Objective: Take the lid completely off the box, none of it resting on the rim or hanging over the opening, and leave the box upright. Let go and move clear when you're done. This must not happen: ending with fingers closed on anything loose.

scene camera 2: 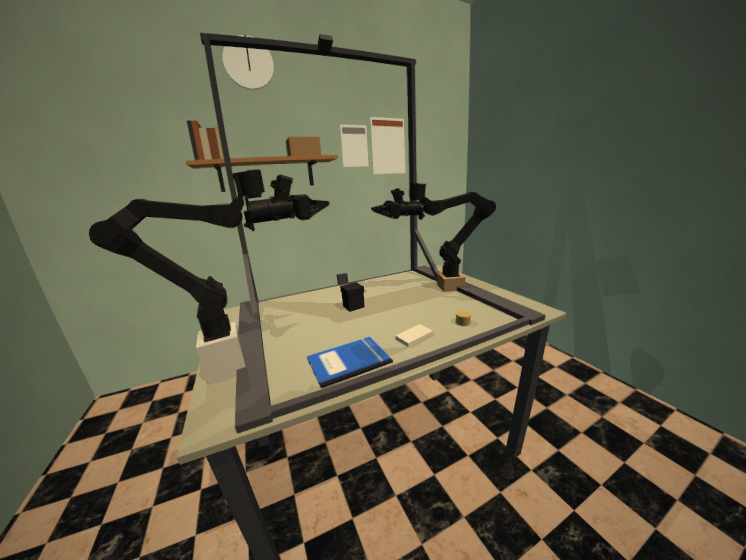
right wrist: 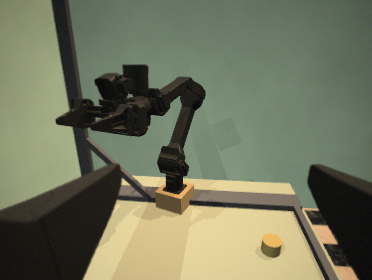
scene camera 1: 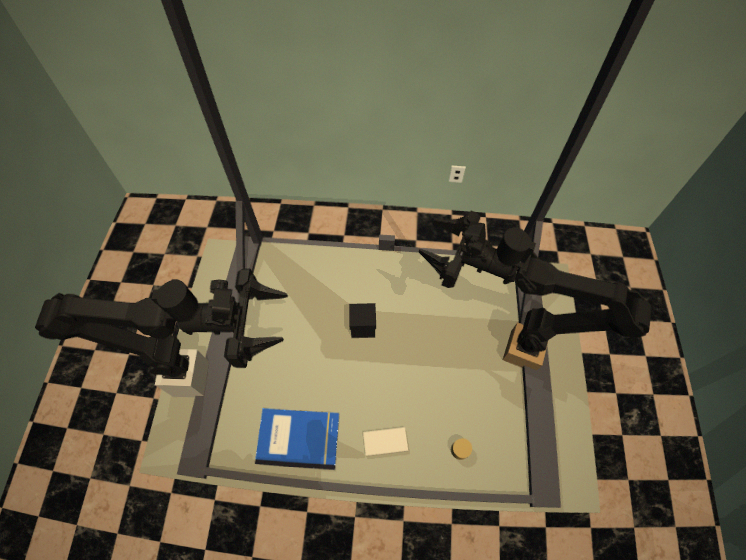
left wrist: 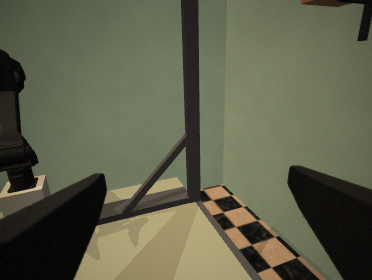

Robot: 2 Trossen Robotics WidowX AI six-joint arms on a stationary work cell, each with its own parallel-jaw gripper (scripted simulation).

Labels:
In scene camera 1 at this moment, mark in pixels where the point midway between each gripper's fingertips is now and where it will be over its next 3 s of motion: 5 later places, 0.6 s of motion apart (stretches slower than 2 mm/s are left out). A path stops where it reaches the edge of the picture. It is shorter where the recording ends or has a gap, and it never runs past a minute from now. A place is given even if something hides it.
My left gripper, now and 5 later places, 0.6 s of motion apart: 425, 235; 408, 259; 381, 292; 372, 308; 369, 310; 367, 314
My right gripper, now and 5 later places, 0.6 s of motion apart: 285, 316; 299, 317; 320, 316; 336, 316; 341, 318; 349, 319

